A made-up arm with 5 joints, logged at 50 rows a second.
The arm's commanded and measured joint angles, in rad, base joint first. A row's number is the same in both.
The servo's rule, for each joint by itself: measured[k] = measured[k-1] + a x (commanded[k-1-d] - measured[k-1]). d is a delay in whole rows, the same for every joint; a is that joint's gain. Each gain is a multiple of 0.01, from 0.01 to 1. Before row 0 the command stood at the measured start. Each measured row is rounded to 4 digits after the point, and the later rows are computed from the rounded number. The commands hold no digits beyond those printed.
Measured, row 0:
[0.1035 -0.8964 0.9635 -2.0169 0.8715]
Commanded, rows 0 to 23:
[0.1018 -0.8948 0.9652 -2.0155 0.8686]
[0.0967 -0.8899 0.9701 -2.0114 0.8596]
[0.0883 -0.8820 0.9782 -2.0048 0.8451]
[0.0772 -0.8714 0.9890 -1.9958 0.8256]
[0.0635 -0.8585 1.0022 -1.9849 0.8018]
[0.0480 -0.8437 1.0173 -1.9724 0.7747]
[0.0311 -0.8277 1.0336 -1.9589 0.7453]
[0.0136 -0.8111 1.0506 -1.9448 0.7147]
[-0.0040 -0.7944 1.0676 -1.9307 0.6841]
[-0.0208 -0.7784 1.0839 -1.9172 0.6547]
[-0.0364 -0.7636 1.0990 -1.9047 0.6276]
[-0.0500 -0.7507 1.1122 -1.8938 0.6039]
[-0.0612 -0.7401 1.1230 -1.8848 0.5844]
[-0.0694 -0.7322 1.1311 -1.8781 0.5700]
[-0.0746 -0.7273 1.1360 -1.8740 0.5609]
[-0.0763 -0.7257 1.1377 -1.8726 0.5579]
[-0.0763 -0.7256 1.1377 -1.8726 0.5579]
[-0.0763 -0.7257 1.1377 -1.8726 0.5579]
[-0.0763 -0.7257 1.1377 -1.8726 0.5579]
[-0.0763 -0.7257 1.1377 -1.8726 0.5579]
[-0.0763 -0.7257 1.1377 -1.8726 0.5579]
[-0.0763 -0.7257 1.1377 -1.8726 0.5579]
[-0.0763 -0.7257 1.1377 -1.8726 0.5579]
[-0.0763 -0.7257 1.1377 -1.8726 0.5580]
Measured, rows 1 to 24:
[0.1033 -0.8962 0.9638 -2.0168 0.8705]
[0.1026 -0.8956 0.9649 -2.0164 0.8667]
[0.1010 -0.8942 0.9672 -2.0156 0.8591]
[0.0984 -0.8919 0.9709 -2.0142 0.8474]
[0.0946 -0.8886 0.9762 -2.0121 0.8314]
[0.0895 -0.8841 0.9832 -2.0093 0.8116]
[0.0831 -0.8785 0.9918 -2.0058 0.7884]
[0.0755 -0.8718 1.0018 -2.0015 0.7626]
[0.0668 -0.8641 1.0130 -1.9965 0.7351]
[0.0572 -0.8555 1.0251 -1.9909 0.7070]
[0.0469 -0.8463 1.0377 -1.9849 0.6792]
[0.0362 -0.8367 1.0504 -1.9785 0.6528]
[0.0255 -0.8270 1.0627 -1.9719 0.6289]
[0.0151 -0.8175 1.0743 -1.9653 0.6083]
[0.0052 -0.8085 1.0848 -1.9589 0.5917]
[-0.0038 -0.8002 1.0938 -1.9529 0.5799]
[-0.0118 -0.7927 1.1013 -1.9473 0.5722]
[-0.0189 -0.7860 1.1075 -1.9421 0.5672]
[-0.0252 -0.7800 1.1126 -1.9372 0.5639]
[-0.0308 -0.7746 1.1169 -1.9327 0.5618]
[-0.0358 -0.7697 1.1204 -1.9285 0.5604]
[-0.0403 -0.7653 1.1233 -1.9246 0.5595]
[-0.0443 -0.7613 1.1257 -1.9210 0.5589]
[-0.0478 -0.7577 1.1277 -1.9176 0.5586]
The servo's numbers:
d 0
a 0.11 0.10 0.17 0.07 0.35

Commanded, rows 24 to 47:
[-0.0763 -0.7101 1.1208 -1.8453 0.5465]
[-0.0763 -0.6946 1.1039 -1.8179 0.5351]
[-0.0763 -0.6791 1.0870 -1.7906 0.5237]
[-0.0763 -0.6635 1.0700 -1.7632 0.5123]
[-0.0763 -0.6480 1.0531 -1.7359 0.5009]
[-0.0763 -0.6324 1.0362 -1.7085 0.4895]
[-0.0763 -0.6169 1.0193 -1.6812 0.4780]
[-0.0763 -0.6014 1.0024 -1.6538 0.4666]
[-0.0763 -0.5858 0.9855 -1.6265 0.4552]
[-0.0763 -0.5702 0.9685 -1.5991 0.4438]
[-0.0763 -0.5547 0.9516 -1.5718 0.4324]
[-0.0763 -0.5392 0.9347 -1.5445 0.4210]
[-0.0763 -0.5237 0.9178 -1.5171 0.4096]
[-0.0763 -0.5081 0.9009 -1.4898 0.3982]
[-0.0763 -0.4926 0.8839 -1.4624 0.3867]
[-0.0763 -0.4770 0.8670 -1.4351 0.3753]
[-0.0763 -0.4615 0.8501 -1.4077 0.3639]
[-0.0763 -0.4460 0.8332 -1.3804 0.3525]
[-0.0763 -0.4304 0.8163 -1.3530 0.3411]
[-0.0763 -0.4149 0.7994 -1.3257 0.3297]
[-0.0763 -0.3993 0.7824 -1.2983 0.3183]
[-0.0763 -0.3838 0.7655 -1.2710 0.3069]
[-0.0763 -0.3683 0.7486 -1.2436 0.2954]
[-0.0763 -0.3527 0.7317 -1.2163 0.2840]
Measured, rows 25 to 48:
[-0.0509 -0.7529 1.1265 -1.9125 0.5544]
[-0.0537 -0.7471 1.1227 -1.9059 0.5476]
[-0.0562 -0.7403 1.1166 -1.8978 0.5392]
[-0.0584 -0.7326 1.1087 -1.8884 0.5298]
[-0.0604 -0.7241 1.0992 -1.8777 0.5197]
[-0.0621 -0.7149 1.0885 -1.8659 0.5091]
[-0.0637 -0.7051 1.0767 -1.8530 0.4982]
[-0.0651 -0.6947 1.0641 -1.8391 0.4871]
[-0.0663 -0.6838 1.0507 -1.8242 0.4759]
[-0.0674 -0.6724 1.0367 -1.8084 0.4647]
[-0.0684 -0.6606 1.0222 -1.7918 0.4534]
[-0.0693 -0.6485 1.0073 -1.7745 0.4421]
[-0.0701 -0.6360 0.9921 -1.7565 0.4307]
[-0.0708 -0.6232 0.9766 -1.7378 0.4193]
[-0.0714 -0.6101 0.9608 -1.7185 0.4079]
[-0.0719 -0.5968 0.9449 -1.6987 0.3965]
[-0.0724 -0.5833 0.9288 -1.6783 0.3851]
[-0.0728 -0.5696 0.9125 -1.6574 0.3737]
[-0.0732 -0.5557 0.8961 -1.6361 0.3623]
[-0.0735 -0.5416 0.8797 -1.6144 0.3509]
[-0.0738 -0.5274 0.8632 -1.5923 0.3395]
[-0.0741 -0.5130 0.8466 -1.5698 0.3281]
[-0.0743 -0.4985 0.8299 -1.5470 0.3167]
[-0.0745 -0.4839 0.8132 -1.5239 0.3053]

